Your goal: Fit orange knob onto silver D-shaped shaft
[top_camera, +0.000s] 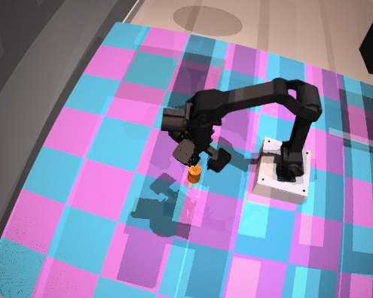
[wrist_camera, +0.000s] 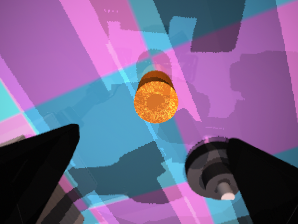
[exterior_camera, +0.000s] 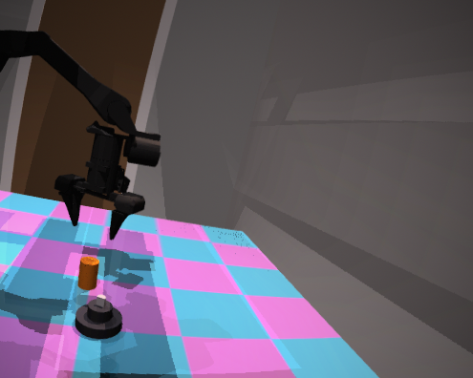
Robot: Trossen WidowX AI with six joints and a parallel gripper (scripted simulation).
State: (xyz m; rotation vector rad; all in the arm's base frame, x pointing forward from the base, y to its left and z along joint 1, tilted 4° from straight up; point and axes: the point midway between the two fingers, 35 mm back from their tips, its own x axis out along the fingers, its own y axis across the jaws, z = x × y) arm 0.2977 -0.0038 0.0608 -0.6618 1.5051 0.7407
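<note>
My gripper tip is 8 cm above the orange knob. The rest, counted from my gripper tip: round pedestal 14 cm to the right, 9 cm below, 1 cm ahead.
</note>
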